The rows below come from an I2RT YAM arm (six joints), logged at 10 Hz.
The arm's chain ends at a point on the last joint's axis. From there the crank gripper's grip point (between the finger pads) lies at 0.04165 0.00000 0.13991 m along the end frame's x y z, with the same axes.
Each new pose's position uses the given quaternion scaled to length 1; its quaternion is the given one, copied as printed.
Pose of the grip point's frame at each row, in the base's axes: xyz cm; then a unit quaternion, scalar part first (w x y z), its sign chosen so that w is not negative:
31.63, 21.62, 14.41, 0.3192, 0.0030, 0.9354, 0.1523
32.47, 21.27, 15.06, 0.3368, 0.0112, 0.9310, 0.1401
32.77, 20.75, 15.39, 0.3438, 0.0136, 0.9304, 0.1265
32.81, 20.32, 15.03, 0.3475, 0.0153, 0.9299, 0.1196
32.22, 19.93, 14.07, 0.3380, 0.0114, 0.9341, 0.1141
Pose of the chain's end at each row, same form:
26.58, 17.23, 27.38, 0.3192, 0.0030, 0.9354, 0.1523
26.87, 17.25, 27.93, 0.3368, 0.0112, 0.9310, 0.1401
26.95, 17.12, 28.28, 0.3438, 0.0136, 0.9304, 0.1265
26.87, 16.89, 27.92, 0.3475, 0.0153, 0.9299, 0.1196
26.56, 16.65, 27.12, 0.3380, 0.0114, 0.9341, 0.1141

